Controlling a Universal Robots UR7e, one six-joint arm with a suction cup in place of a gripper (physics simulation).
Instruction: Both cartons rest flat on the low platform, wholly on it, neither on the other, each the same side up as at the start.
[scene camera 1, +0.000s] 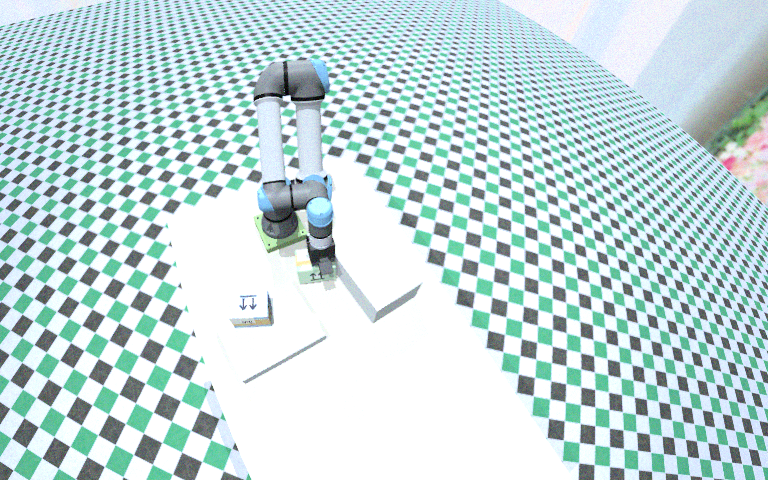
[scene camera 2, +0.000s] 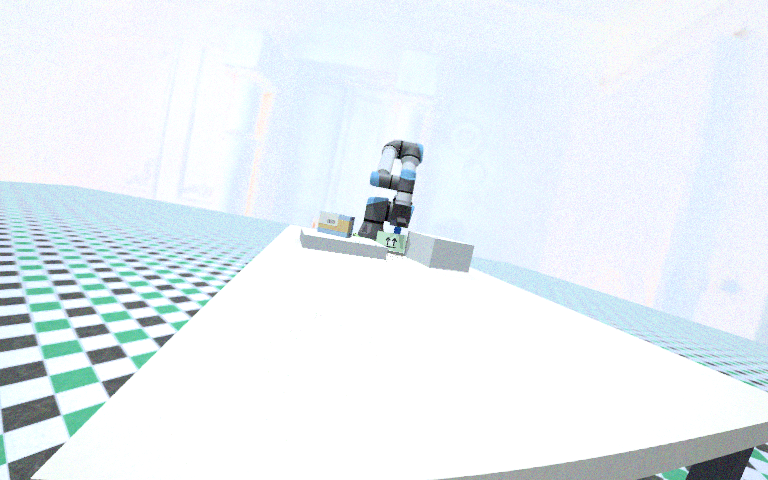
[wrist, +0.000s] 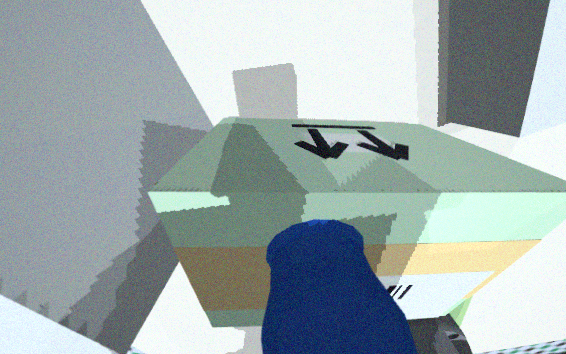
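Where they show: hand, tool point: (scene camera 2: 396, 236) (wrist: 308, 231); arm's base, link origin: (scene camera 1: 279, 223) (scene camera 2: 370, 237).
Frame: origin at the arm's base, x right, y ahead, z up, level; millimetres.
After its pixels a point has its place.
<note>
A green carton (scene camera 1: 313, 277) @(y 287, x -46, z 15 mm) (scene camera 2: 391, 241) @(y 288, x -62, z 22 mm) (wrist: 260, 171) @(y 295, x -98, z 52 mm) with a tan band and black arrows stands on the white table, in the gap between the two platforms, right in front of the arm's base. My blue suction cup (scene camera 2: 397, 230) (wrist: 315, 225) points straight down, and its tip presses on the carton's top face. A second carton (scene camera 1: 250, 306) @(y 360, x 198, z 102 mm) (scene camera 2: 334, 224) @(y 397, x 211, z 58 mm), white with a tan band and blue arrows, rests flat on the low platform (scene camera 1: 280, 338) @(y 464, x 140, z 14 mm) (scene camera 2: 343, 246) @(y 536, x 164, z -7 mm) near its left edge.
A taller white block (scene camera 1: 379, 258) @(y 333, x -278, z 86 mm) (scene camera 2: 438, 251) @(y 508, x -213, z 36 mm) stands just right of the green carton. The arm's green base plate (scene camera 1: 262, 240) @(y 42, x 88, z -19 mm) is directly behind it. The white table (scene camera 1: 384, 403) @(y 789, x -97, z -34 mm) (scene camera 2: 374, 361) @(y 1274, x 138, z -34 mm) stretches forward over a checkered floor.
</note>
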